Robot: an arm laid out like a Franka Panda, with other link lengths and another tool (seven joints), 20 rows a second.
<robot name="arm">
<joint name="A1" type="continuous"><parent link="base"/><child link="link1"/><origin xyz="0 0 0.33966"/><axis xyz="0 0 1"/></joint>
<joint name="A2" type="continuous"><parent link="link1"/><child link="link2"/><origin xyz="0 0 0"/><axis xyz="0 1 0"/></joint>
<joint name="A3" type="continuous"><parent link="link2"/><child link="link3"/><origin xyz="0 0 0.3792"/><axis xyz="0 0 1"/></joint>
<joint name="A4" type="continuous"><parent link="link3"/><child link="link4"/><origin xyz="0.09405 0 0"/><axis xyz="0 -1 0"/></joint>
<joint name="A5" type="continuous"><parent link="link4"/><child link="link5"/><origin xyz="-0.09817 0 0.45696"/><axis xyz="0 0 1"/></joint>
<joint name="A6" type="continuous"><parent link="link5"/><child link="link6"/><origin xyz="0 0 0"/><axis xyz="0 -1 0"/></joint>
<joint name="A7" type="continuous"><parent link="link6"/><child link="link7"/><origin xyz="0.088 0 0"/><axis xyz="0 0 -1"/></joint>
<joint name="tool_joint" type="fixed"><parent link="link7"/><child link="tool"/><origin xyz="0.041 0.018 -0.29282" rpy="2.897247 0 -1.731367"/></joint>
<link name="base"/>
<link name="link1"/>
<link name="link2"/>
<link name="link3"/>
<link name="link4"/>
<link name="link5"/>
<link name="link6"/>
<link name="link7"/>
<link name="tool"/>
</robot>
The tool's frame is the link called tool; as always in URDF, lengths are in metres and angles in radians. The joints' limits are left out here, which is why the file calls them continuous.
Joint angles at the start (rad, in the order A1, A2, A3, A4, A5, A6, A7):
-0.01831, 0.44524, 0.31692, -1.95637, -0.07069, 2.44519, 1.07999
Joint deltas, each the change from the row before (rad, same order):
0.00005, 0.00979, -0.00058, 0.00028, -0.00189, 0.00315, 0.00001
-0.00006, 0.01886, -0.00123, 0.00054, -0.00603, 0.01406, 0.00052
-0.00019, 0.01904, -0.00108, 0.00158, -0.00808, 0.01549, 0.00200
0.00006, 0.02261, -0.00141, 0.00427, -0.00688, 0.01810, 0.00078
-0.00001, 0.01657, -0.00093, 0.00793, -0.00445, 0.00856, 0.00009
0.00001, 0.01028, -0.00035, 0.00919, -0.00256, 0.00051, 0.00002
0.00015, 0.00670, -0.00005, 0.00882, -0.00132, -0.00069, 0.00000
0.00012, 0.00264, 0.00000, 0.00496, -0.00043, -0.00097, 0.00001
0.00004, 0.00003, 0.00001, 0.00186, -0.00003, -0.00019, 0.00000
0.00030, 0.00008, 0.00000, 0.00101, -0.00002, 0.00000, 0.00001
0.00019, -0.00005, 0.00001, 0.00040, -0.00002, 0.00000, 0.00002
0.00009, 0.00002, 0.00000, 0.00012, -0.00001, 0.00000, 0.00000
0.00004, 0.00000, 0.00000, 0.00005, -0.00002, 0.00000, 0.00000
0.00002, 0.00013, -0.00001, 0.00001, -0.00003, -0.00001, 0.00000
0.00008, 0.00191, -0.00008, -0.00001, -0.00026, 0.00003, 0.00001
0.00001, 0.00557, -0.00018, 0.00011, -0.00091, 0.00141, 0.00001
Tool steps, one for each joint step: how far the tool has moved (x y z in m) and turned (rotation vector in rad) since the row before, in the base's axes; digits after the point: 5 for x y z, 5 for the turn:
-0.00121, -0.00026, -0.00668, -0.00021, 0.00603, 0.00057
-0.00014, -0.00028, -0.01173, 0.00061, 0.00345, 0.00141
0.00064, -0.00025, -0.01113, 0.00028, 0.00089, 0.00125
0.00164, 0.00027, -0.01212, 0.00250, -0.00035, 0.00095
0.00249, 0.00027, -0.00717, 0.00194, -0.00029, 0.00047
0.00260, 0.00026, -0.00300, 0.00093, 0.00031, 0.00015
0.00296, 0.00053, -0.00068, 0.00126, -0.00145, -0.00022
0.00180, 0.00031, 0.00038, 0.00069, -0.00131, -0.00027
0.00100, 0.00014, 0.00089, 0.00038, -0.00158, -0.00021
0.00050, 0.00029, 0.00045, 0.00024, -0.00089, 0.00014
0.00020, 0.00017, 0.00024, 0.00009, -0.00044, 0.00013
0.00004, 0.00007, 0.00005, 0.00002, -0.00010, 0.00008
0.00002, 0.00003, 0.00003, 0.00000, -0.00005, 0.00005
-0.00004, 0.00001, -0.00010, -0.00002, 0.00012, 0.00003
-0.00055, -0.00001, -0.00144, -0.00015, 0.00182, 0.00020
-0.00113, -0.00005, -0.00394, -0.00005, 0.00389, 0.00039

